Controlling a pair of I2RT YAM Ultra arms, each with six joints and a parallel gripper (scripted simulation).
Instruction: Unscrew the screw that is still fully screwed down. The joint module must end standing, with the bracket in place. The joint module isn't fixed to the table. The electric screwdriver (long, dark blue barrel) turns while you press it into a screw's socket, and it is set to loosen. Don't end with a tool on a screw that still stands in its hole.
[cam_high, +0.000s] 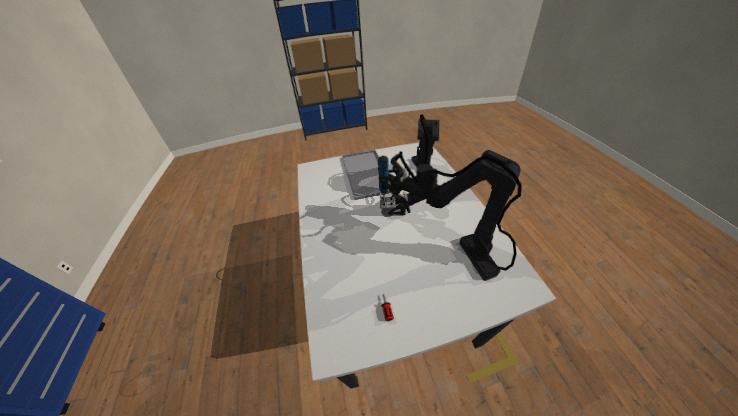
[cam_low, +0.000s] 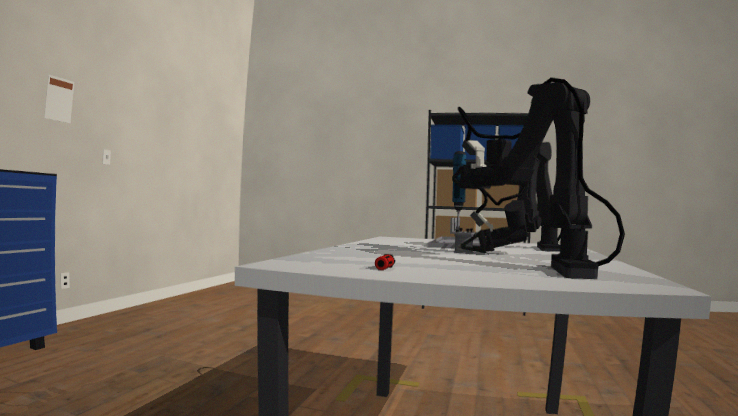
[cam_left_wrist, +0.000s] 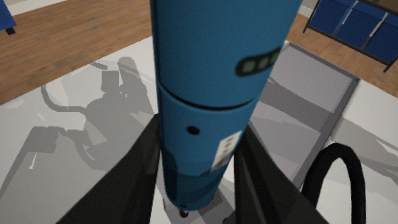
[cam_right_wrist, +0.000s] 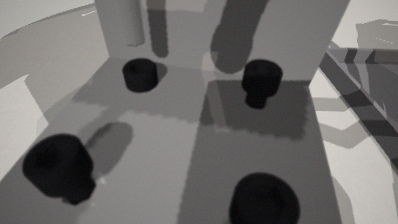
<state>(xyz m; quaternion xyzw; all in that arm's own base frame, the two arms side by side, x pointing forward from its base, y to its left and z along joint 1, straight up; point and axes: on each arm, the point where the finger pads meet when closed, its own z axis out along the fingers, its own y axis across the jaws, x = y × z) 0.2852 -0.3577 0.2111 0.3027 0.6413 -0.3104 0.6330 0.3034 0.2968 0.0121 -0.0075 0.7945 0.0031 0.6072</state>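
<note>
The joint module lies 10 mm above my right hand. Round my right hand: bit: 80 mm above, 20 mm ahead, 10 mm to the left; flat grey tray: 340 mm to the right, 40 mm ahead, 20 mm below; grey bracket: 50 mm above.
</note>
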